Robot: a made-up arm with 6 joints.
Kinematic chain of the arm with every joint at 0, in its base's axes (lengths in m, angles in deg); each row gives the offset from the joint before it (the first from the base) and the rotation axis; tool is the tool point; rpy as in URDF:
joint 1: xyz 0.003 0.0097 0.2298 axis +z
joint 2: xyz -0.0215 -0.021 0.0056 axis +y
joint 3: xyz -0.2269 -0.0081 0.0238 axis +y
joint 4: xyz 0.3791 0.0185 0.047 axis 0.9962 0 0.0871
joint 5: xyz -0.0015 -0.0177 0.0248 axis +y
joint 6: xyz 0.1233 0.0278 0.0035 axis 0.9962 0 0.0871
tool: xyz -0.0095 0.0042 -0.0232 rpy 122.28 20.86 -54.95
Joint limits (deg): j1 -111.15..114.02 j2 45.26..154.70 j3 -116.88..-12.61 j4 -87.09..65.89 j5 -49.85..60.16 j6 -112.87..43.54
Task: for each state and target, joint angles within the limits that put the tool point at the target. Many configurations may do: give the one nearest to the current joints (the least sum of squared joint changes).
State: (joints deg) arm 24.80 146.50 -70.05 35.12 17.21 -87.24
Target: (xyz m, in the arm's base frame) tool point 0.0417 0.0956 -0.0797
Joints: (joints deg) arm 47.57 139.68 -39.91 46.09 46.30 -80.57
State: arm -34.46 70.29 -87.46 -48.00 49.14 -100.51
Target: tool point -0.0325 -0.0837 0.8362
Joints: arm -59.35 56.24 -116.88 -61.52 53.93 -99.14
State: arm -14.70 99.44 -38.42 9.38 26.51 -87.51
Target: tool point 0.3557 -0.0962 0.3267
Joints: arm -14.38 67.49 -50.74 9.47 31.68 -86.72
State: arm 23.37 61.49 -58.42 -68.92 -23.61 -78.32
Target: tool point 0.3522 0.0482 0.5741
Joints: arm 2.15 56.77 -62.97 -66.95 -17.83 -77.58
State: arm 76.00 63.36 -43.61 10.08 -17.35 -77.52
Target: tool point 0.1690 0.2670 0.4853
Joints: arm 63.01 45.26 -34.52 4.35 -49.85 -102.64
